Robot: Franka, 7 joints.
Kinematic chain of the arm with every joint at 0, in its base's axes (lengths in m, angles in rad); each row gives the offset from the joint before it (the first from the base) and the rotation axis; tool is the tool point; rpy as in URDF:
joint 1: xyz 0 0 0.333 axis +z
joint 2: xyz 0 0 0 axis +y
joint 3: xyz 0 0 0.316 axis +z
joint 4: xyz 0.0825 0 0 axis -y
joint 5: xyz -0.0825 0 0.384 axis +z
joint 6: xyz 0 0 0 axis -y
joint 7: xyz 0.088 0 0 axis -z
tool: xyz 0 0 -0.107 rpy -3.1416 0 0
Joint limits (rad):
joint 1: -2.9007..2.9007
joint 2: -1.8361..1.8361
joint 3: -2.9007..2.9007
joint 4: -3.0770..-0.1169
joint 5: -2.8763..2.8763
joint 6: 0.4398..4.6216
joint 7: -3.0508..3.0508
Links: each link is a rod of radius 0.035 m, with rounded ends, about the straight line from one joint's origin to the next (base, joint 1, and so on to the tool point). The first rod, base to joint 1, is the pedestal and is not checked.
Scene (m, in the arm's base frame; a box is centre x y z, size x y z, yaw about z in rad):
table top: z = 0
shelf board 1: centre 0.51 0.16 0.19 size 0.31 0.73 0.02 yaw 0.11
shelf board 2: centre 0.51 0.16 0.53 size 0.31 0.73 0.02 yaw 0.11
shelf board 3: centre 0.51 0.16 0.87 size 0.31 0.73 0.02 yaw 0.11
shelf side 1: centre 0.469 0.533 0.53 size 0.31 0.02 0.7 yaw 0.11
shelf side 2: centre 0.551 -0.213 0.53 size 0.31 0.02 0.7 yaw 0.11
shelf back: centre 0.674 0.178 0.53 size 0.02 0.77 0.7 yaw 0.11
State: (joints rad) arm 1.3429 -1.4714 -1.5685 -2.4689 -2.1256 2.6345 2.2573
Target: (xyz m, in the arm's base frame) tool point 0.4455 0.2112 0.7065
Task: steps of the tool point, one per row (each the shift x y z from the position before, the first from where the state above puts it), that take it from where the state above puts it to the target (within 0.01 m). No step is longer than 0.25 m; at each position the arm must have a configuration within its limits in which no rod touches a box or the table.
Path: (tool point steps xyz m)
1: -0.0779 0.1808 0.0718
2: -0.1548 0.1420 -0.0107
3: -0.1817 0.0372 -0.0750
4: -0.1351 -0.0796 -0.0956
5: 0.0391 0.0811 0.1094
6: 0.0736 0.0268 0.1318
7: 0.0984 -0.0396 0.1280
8: 0.1077 -0.1057 0.0964
9: 0.1119 0.0217 0.0042
10: 0.1041 0.0022 -0.0042

